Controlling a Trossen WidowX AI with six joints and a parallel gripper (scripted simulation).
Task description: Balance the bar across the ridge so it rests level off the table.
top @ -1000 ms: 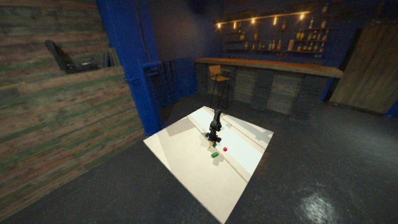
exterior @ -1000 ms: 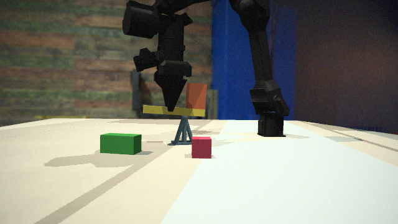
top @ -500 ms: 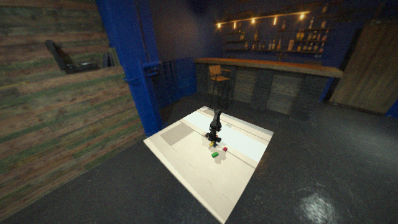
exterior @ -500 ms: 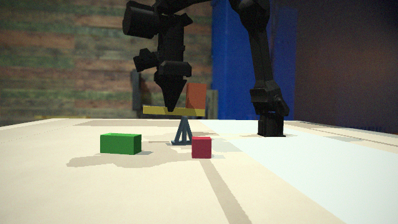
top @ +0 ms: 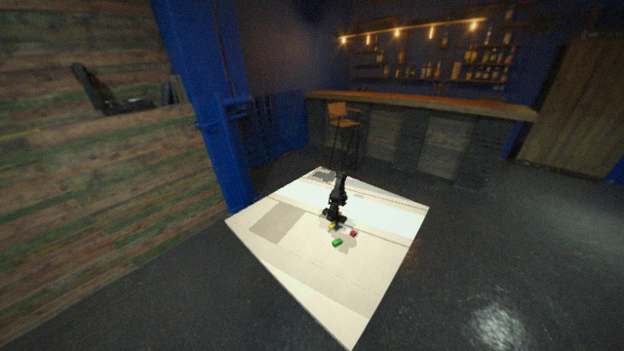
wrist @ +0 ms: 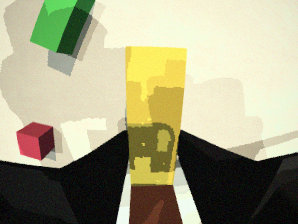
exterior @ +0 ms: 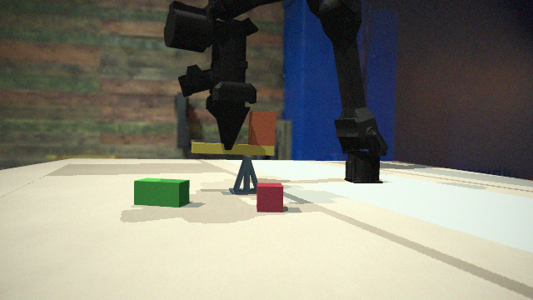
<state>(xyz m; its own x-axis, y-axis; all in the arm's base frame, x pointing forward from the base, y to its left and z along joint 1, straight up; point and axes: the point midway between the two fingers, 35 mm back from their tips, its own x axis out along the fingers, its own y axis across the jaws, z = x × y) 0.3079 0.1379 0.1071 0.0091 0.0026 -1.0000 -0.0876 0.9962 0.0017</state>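
Now: the green block 100 mm to the left of my gripper tip, 90 mm ahead of it and 60 mm below it. Round my gripper tip: dark red cube: 140 mm to the left, 60 mm below, 50 mm behind.
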